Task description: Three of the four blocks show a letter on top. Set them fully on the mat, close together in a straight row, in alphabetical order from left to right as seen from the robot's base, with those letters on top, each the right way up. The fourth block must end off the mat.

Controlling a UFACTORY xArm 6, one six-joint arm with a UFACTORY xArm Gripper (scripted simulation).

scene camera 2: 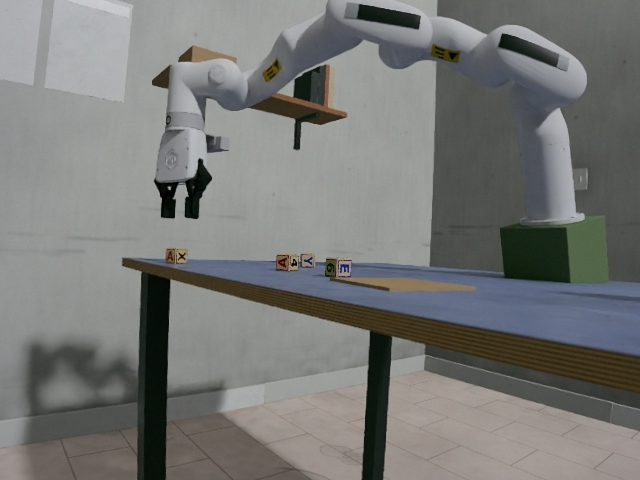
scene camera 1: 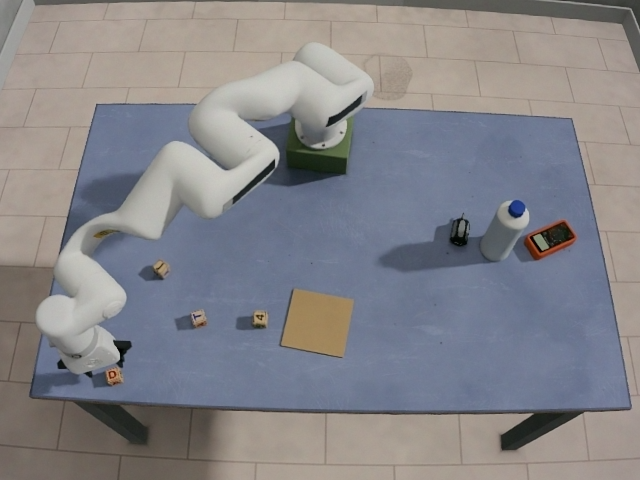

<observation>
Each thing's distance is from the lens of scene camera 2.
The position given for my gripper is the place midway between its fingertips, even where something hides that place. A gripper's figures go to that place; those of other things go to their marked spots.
my gripper (scene camera 2: 179, 218): 91 cm
tan mat (scene camera 2: 388, 284): 57 cm
</observation>
